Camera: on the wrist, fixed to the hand. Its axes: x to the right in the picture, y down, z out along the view.
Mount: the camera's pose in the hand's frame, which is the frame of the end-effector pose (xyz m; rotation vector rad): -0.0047 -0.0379 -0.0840 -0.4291 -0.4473 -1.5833
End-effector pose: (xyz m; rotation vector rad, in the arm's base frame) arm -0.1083 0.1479 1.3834 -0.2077 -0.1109 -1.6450
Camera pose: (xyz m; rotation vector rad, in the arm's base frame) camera -0.1514 0.1392 1.3023 0.8864 0.2722 2.8043
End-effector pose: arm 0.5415 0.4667 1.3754 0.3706 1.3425 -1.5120
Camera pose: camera 0.4801 0.5355 1.3722 -1.5681 1.5143 -2.1494
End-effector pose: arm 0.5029 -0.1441 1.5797 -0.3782 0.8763 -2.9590
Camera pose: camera 0.4887 -0.0671 1.5310 1.0764 -0.6388 1.2905
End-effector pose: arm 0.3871 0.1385 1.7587 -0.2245 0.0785 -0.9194
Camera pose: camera 0.3410 0.1067 1.6853 -0.9566 -0.3853 -2.3943
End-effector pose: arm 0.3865 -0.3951 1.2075 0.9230 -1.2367 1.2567
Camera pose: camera 0.4373 -0.3191 1.1948 1.3871 -0.6232 -0.4614
